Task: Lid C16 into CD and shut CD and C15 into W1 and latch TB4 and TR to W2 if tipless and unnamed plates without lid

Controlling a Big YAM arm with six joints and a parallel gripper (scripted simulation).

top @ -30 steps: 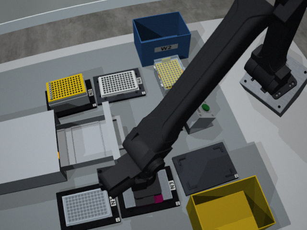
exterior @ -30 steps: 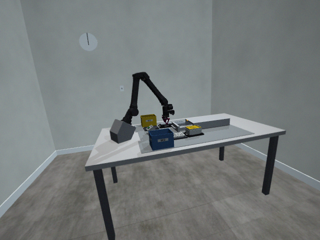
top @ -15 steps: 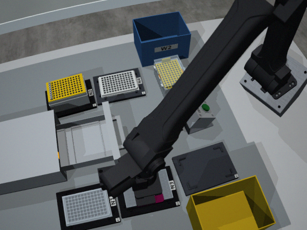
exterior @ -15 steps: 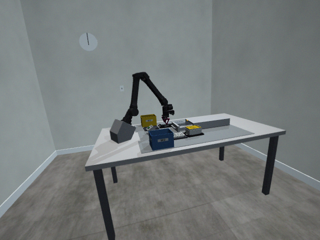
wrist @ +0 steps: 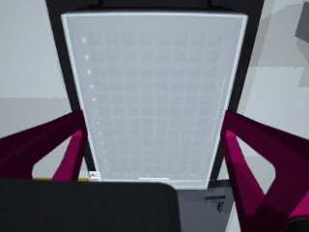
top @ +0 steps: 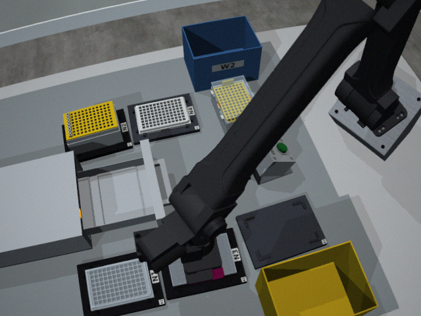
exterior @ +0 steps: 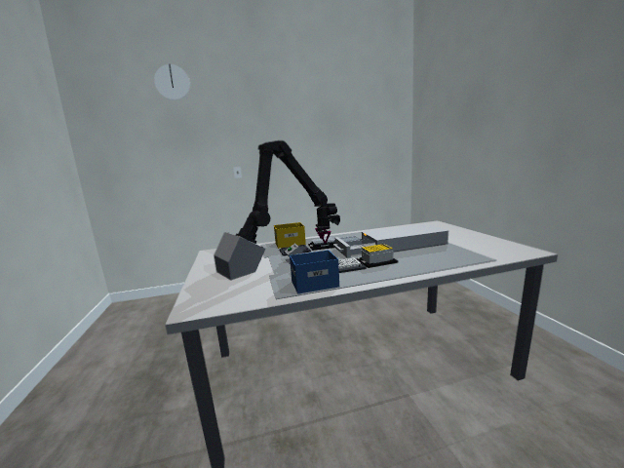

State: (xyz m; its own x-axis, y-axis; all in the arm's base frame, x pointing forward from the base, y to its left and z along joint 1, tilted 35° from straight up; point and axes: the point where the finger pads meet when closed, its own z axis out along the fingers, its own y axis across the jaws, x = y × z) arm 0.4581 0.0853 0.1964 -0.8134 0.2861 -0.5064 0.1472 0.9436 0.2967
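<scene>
My gripper is now right at the plate lid. From my hand the other things lie so: nest n1 (17 cm ahead, 3 cm below, 2 cm to the right); nest N3 (3 cm below); black plate (2 cm below).
</scene>
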